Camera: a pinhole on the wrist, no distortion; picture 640 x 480 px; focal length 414.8 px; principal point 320.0 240.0 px. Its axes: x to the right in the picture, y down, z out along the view. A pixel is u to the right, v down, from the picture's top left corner.
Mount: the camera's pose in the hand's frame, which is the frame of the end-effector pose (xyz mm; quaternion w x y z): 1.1 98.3 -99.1 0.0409 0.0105 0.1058 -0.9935
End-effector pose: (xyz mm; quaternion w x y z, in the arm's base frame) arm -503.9 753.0 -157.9 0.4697 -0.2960 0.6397 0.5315
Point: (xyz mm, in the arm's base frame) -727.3 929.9 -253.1
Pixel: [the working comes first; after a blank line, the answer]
In the camera's frame: -206.8 -129.4 174.8

outside the picture
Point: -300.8 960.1 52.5
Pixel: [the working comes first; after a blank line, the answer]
In the camera's frame: 246.2 39.4 381.1

587.9 282.9
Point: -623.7 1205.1 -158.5
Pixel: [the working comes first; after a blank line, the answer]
In the camera's frame: -124.1 -216.8 459.3

208.0 44.2
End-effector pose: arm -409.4 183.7 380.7 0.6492 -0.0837 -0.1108 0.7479
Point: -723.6 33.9 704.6
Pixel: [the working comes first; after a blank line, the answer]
In the camera's frame: 72.7 -242.2 465.6

384.7 24.2
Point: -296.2 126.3 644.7
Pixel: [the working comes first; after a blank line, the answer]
In the camera's frame: 80.7 190.0 376.4

409.0 449.4
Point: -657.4 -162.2 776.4
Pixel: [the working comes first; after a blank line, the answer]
In the camera's frame: 276.8 -216.8 541.0

532.2 73.7
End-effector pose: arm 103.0 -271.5 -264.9 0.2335 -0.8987 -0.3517 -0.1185
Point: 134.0 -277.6 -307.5
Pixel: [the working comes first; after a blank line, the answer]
In the camera's frame: -1.1 29.3 143.6

316.9 324.5
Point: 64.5 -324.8 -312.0
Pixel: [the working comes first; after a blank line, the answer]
In the camera's frame: 79.9 43.0 125.2

584.5 382.4
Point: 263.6 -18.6 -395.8
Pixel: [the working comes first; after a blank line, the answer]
In the camera's frame: -212.8 48.9 359.2

74.2 296.4
